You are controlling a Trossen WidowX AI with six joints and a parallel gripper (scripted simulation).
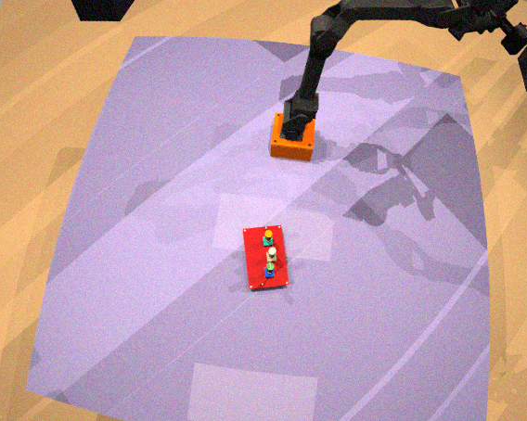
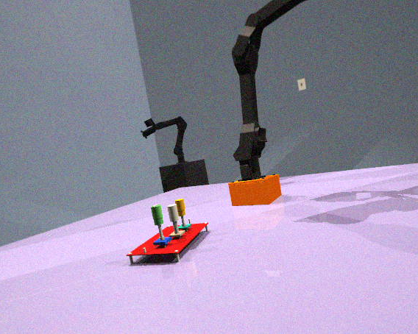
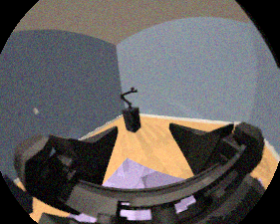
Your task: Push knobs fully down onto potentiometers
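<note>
My gripper tip is now 490 mm short of the yellow knob, 470 mm to the left of it and 470 mm above it.
</note>
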